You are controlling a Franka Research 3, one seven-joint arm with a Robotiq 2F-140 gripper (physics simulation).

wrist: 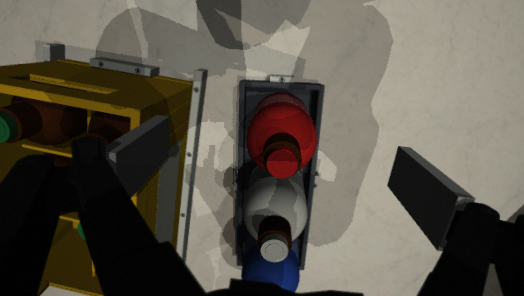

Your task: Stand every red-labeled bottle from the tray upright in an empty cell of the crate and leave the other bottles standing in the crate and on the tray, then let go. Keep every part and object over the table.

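A red-labeled bottle (pixel 282 120) with a red cap stands at the far end of the dark tray (pixel 241 115). A white-labeled bottle (pixel 275 202) with a white cap stands next to it, and a blue-labeled bottle (pixel 270 272) is partly hidden at the bottom edge of the view. The yellow crate (pixel 165 92) is at the left and holds brown bottles, one with a green cap (pixel 4 127). My gripper (pixel 281 152) is wide open and empty, with one finger on each side of the tray's bottles. The left finger covers part of the crate, so some cells are hidden.
Grey metal rails (pixel 196 145) (pixel 124 67) stand along the crate's right and far sides. A small metal bracket (pixel 281 79) is at the tray's far end. The pale table (pixel 455 75) extends to the right, with shadows around the tray.
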